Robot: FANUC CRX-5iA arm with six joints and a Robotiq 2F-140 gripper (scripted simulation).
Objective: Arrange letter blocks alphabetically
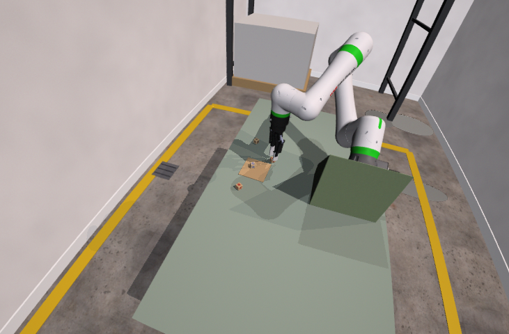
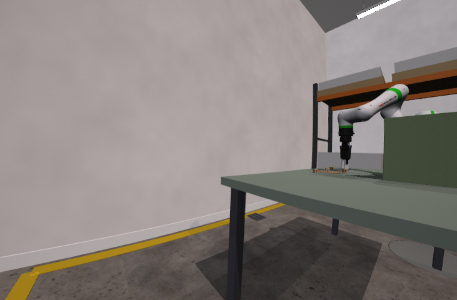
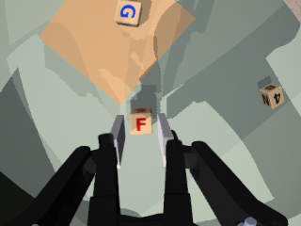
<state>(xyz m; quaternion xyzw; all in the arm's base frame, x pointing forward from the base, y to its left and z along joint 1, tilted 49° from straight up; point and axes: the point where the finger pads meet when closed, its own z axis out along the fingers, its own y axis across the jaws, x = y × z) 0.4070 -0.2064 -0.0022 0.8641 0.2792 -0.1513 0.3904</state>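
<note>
Right now the tan mat is 90 mm to the left of my hand, 80 mm ahead of it and 60 mm below it. Round my hand: R block (240 mm to the left, 120 mm ahead, 50 mm below).
</note>
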